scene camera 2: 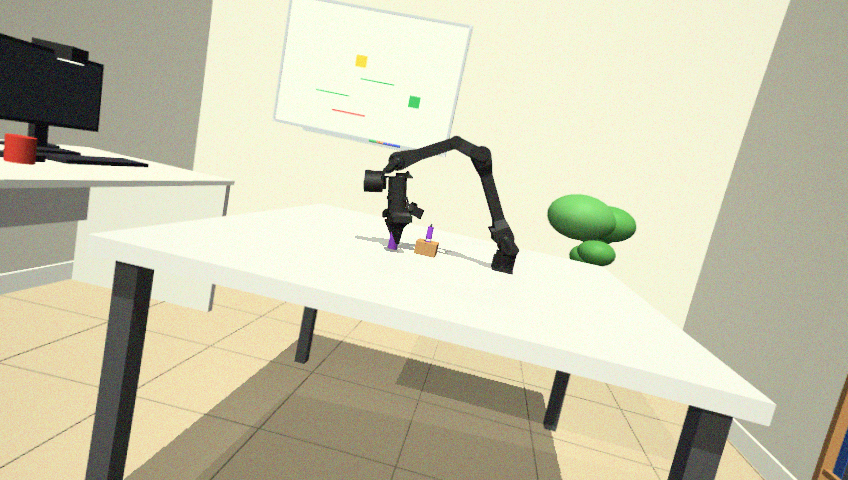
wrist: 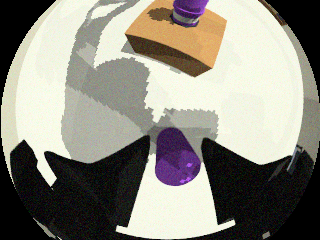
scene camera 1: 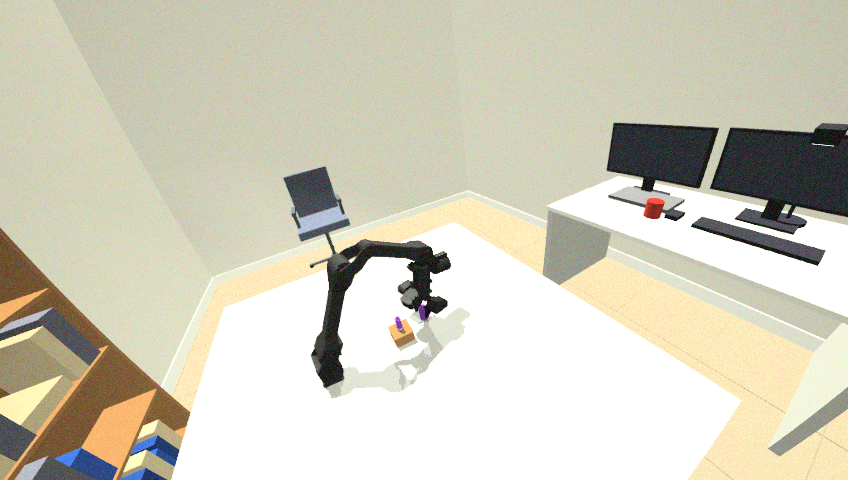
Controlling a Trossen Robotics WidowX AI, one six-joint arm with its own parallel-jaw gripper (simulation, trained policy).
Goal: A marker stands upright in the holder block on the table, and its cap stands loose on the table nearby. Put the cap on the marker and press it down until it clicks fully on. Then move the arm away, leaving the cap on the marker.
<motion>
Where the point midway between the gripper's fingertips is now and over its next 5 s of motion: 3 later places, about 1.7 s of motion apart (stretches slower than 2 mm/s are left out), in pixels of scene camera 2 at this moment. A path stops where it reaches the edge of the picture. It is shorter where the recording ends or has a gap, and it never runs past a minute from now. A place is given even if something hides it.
My gripper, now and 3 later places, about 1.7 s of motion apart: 395, 243; 425, 210; 434, 228; 431, 235
</motion>
